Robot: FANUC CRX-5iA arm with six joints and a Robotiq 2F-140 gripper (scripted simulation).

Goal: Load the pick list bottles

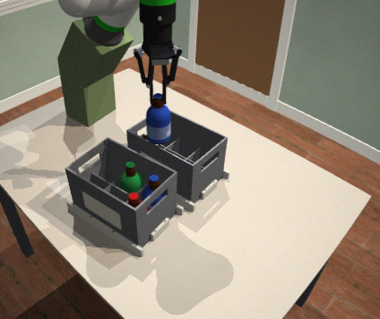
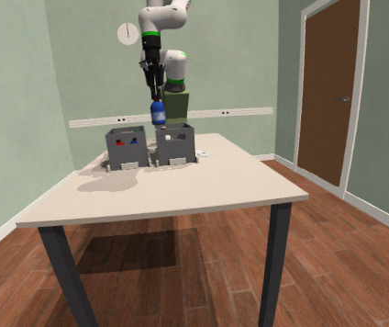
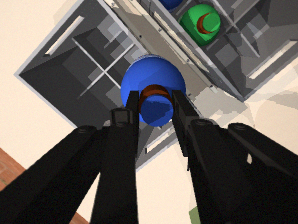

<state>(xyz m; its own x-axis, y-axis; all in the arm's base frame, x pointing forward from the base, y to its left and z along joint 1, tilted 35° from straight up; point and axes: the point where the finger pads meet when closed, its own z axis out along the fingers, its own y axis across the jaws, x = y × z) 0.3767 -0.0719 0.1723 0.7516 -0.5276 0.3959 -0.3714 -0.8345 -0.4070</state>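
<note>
Right now my hand is 26 cm above the white bottle, 8 cm past it and 1 cm to the right of it. From my hand the other things lie so: green bottle 26 cm below, 12 cm to the right, 3 cm ahead; red bottle 26 cm below, 18 cm to the right, 15 cm ahead; pick list 35 cm below, 21 cm to the left, 6 cm behind.
</note>
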